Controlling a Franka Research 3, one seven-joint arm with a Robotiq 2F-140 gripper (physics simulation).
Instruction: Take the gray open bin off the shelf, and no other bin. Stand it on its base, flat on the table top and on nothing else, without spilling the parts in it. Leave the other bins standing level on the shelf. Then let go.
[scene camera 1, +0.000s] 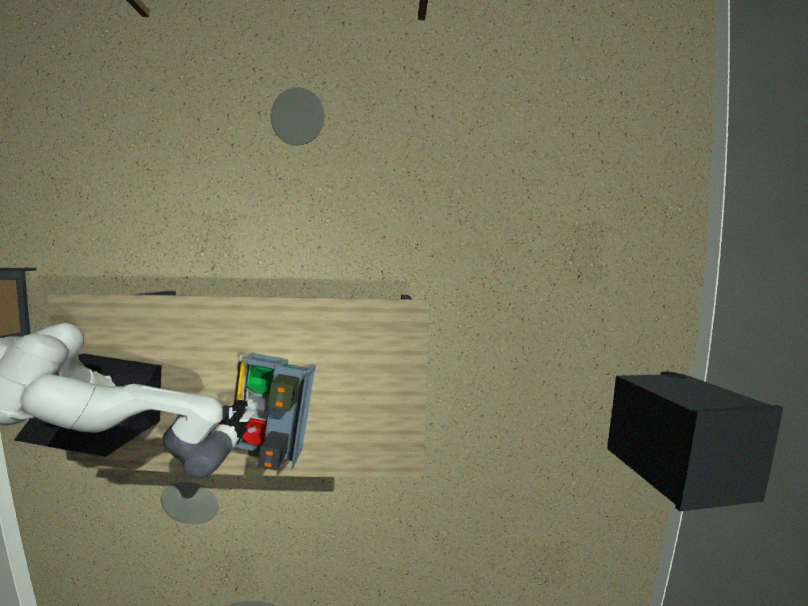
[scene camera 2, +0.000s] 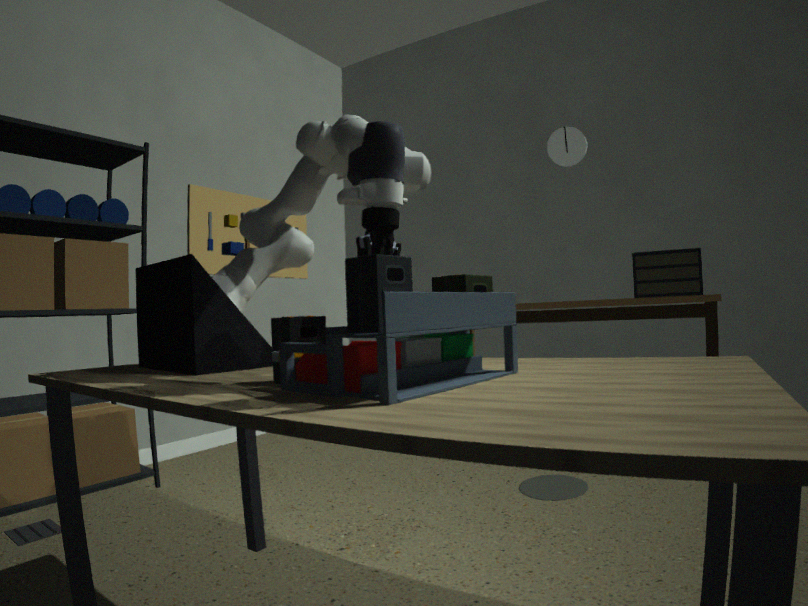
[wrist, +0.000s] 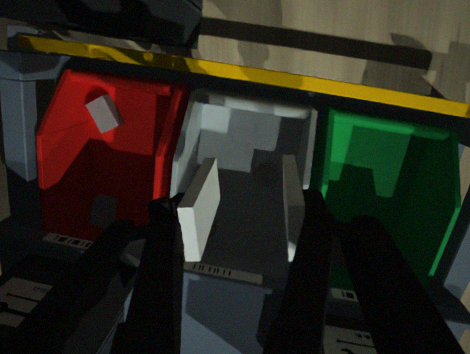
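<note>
The gray open bin stands in the shelf, between the red bin and the green bin. My gripper is partly open and empty. In the wrist view its two pads overlap the gray bin's inside, near its side walls; their height relative to the rim is unclear. In scene camera 2 its fingertips are hidden behind a dark toolbox. The parts in the gray bin are hard to make out in shadow.
A yellow rail crosses the bins' front. The dark toolbox and an olive toolbox stand on the shelf's top. Another dark toolbox stands in front of the shelf's yellow-rail side.
</note>
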